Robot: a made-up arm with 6 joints.
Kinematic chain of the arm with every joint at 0, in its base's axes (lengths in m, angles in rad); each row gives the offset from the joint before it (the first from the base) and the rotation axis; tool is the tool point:
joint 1: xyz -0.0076 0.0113 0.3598 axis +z
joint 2: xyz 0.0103 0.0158 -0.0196 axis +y
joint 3: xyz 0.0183 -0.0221 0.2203 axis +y
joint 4: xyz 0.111 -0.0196 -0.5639 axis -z
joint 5: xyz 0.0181 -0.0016 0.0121 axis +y
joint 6: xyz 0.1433 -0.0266 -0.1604 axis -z
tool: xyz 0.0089 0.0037 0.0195
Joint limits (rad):
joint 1: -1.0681..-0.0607
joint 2: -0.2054..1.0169
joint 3: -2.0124..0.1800
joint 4: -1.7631..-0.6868
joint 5: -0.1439..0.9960
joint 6: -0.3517..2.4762
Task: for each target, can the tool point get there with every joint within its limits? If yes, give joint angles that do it. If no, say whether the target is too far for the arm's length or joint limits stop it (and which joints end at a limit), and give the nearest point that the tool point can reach.
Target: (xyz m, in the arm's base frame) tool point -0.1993 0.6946 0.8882
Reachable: no: joint limits stop it (at a limit: joint 2, joint 3, joint 4, joint 5, joint 6) | nearest point -0.1194 0.4098 0.1061 | short by 0.836 m
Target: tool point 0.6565 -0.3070 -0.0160
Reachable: yes | joints -0.4531 0.6890 -1.3238 -1.3733 0.7016 1.6974
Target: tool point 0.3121 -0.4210 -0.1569
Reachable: yes | joints -0.8585 0.6036 -0.9447 -0.9867 0.8924 0.8308
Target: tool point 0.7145 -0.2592 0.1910
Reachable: yes | joints -0.5339 0.5019 -1.3941 -1.6646 0.0328 1.8614
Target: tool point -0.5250 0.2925 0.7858
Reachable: no: joint limits stop it (at a limit: joint 2, joint 3, joint 4, joint 5, joint 6) | nearest point -0.3712 0.2089 0.1061 | short by 0.702 m
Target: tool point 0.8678 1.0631 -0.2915
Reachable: no: too far | nearest point 0.6409 0.1379 -0.0845 | short by 0.975 m
